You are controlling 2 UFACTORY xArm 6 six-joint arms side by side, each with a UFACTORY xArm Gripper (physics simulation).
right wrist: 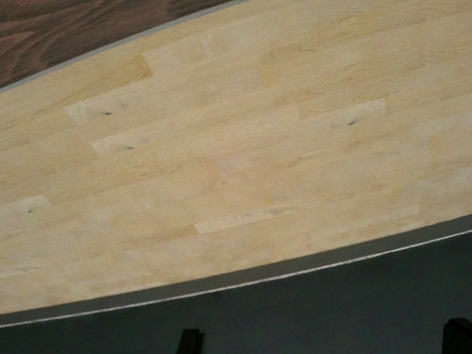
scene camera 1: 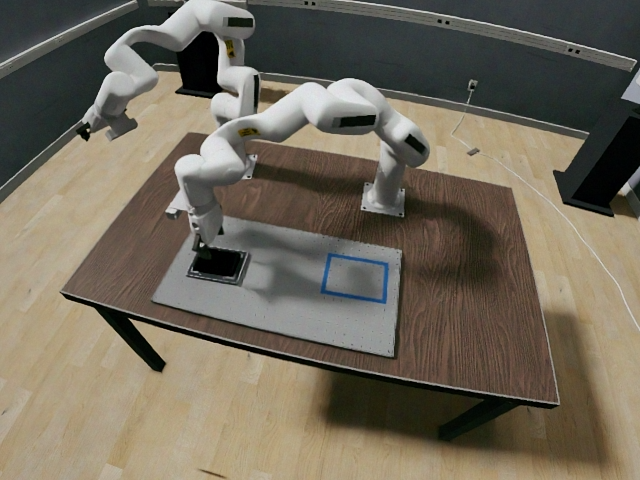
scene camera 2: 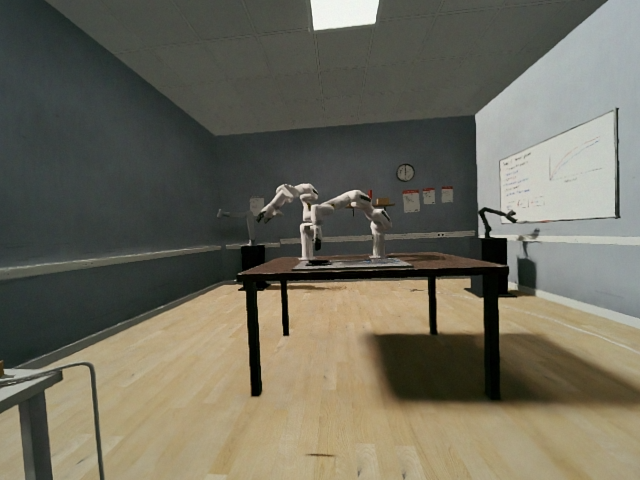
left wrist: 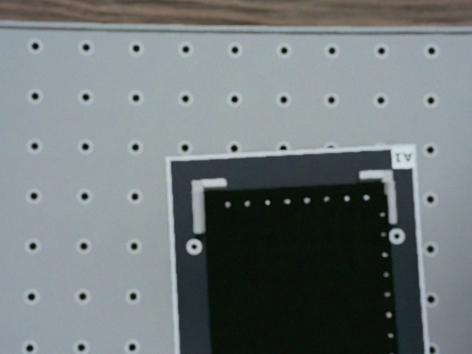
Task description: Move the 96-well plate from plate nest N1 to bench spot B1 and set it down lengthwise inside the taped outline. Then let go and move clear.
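Frame: origin at the left arm's base, x ahead, y left, z up, level; centimetres.
Seen in the pictures: left gripper, between the fingertips: point(scene camera 1: 212, 245) point(scene camera 2: 318, 249); right gripper, between the fingertips: point(scene camera 1: 96, 130) point(scene camera 2: 260, 221); left arm's base, origin of its link: point(scene camera 1: 383, 199) point(scene camera 2: 379, 256); right arm's base, origin of its link: point(scene camera 2: 307, 258).
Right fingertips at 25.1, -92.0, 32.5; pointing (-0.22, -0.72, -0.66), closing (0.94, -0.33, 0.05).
Observation:
Offsets run from my right fingertips to a thing's top centre, as dx, dy, dz. "*": to the spot under its first point. Level surfaces: height alone.
The 96-well plate @(+18.8, +43.3, -28.6) point(scene camera 1: 219, 263) point(left wrist: 300, 270) looks black and sits in the dark, light-edged plate nest @(* +24.3, +42.3, -30.0) point(left wrist: 186, 300) at the left of the grey board in scene camera 1. Pale corner brackets and a row of small bright dots show along its edges in the left wrist view. My left gripper point(scene camera 1: 210, 244) point(scene camera 2: 317, 244) points down above the plate's back-left part, open and apart from it; its fingers do not show in the left wrist view. The blue taped outline @(* +21.1, +85.9, -31.2) point(scene camera 1: 354, 297) lies at the board's right with no plate inside. My right gripper point(scene camera 1: 83, 131) point(right wrist: 324, 341) is open, high beyond the table's left side.
The grey perforated board @(dz -31.2) point(scene camera 1: 289, 310) point(left wrist: 100, 222) lies on the brown wooden table @(dz -32.5) point(scene camera 1: 454, 320) point(scene camera 2: 449, 263). Both arm bases stand behind the board. The left arm's links reach over the back of the board. Black pedestals stand beyond the table.

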